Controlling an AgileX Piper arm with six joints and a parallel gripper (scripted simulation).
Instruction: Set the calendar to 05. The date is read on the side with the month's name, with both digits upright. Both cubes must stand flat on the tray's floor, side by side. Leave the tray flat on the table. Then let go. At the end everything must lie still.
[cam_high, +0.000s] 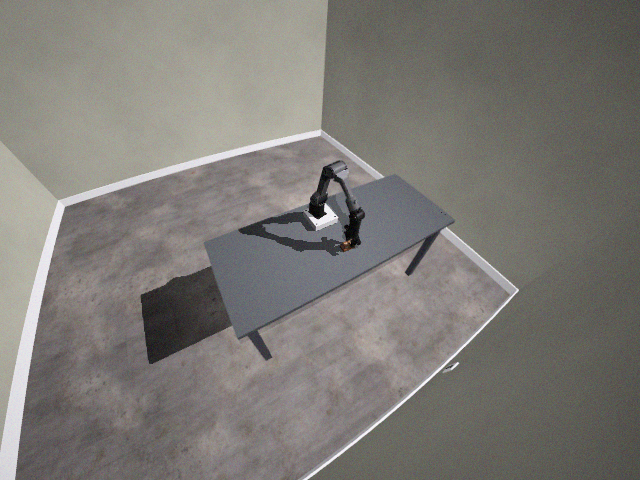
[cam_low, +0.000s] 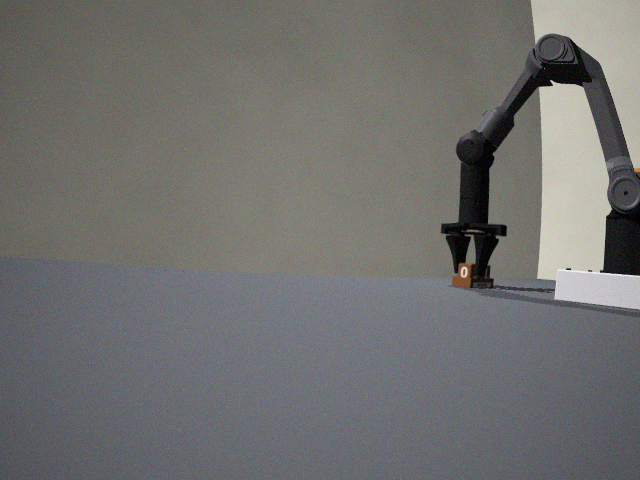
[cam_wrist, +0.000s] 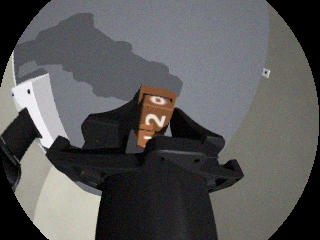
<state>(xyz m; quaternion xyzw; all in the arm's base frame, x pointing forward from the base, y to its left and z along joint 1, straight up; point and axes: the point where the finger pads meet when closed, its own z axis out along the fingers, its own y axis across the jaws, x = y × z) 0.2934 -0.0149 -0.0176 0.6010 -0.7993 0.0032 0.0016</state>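
Now: the cube right at my hand. Also, from my hand: brown calendar tray 10 mm behind, 20 mm to the right, 20 mm below.
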